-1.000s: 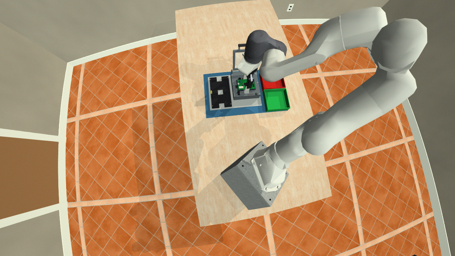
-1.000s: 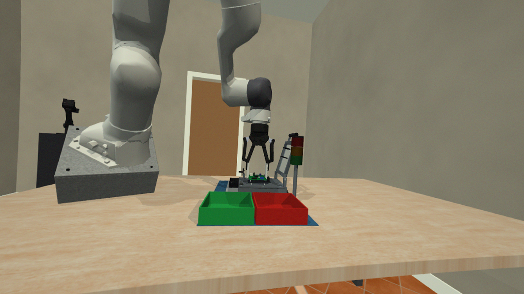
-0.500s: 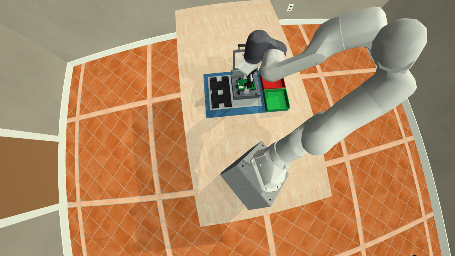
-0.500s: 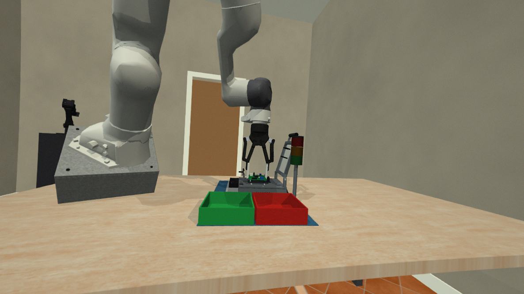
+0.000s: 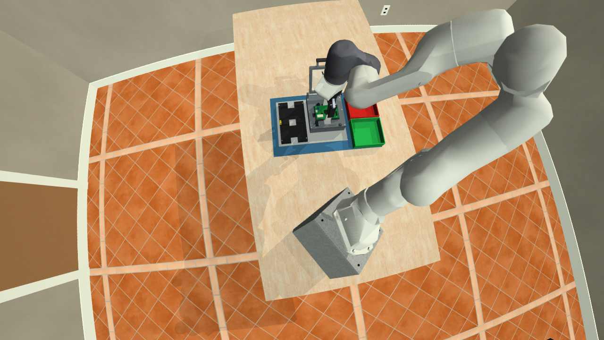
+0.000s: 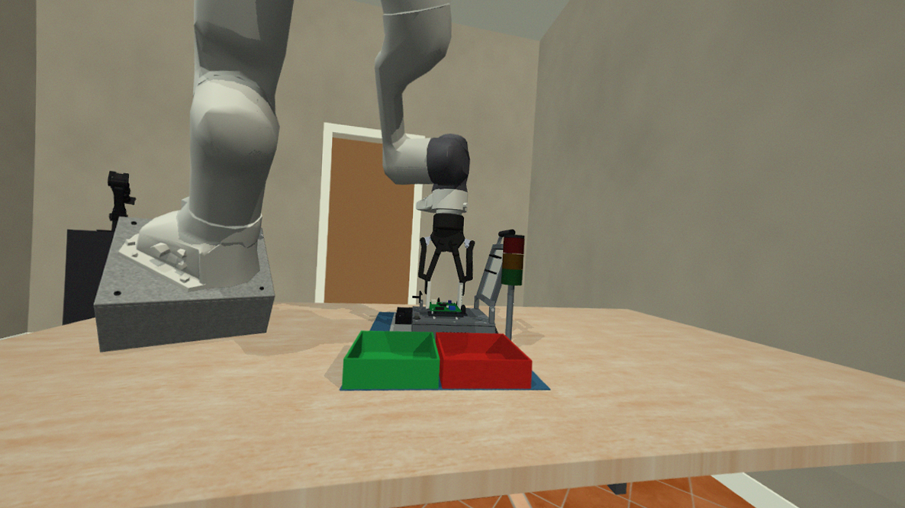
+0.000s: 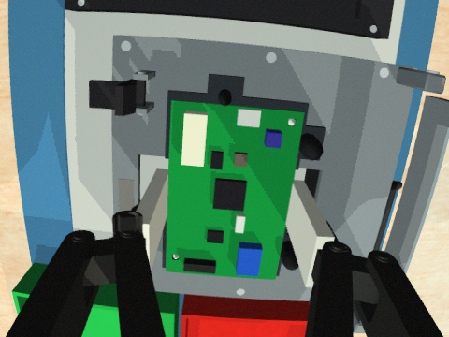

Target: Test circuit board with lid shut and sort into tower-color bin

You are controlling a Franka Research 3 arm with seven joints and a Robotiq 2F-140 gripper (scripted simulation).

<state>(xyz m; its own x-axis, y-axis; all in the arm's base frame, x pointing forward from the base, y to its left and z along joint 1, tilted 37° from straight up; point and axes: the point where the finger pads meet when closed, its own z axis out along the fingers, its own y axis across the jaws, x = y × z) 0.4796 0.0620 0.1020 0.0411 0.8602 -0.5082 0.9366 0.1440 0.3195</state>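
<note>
Now: hand 2 cm above the green circuit board. Also, from my hand: latch hook (6 cm behind, 6 cm to the left, 1 cm below); then tester plate (1 cm ahead, 1 cm to the left, 3 cm below); then tester lid (12 cm ahead, 1 cm to the right, 8 cm above).
</note>
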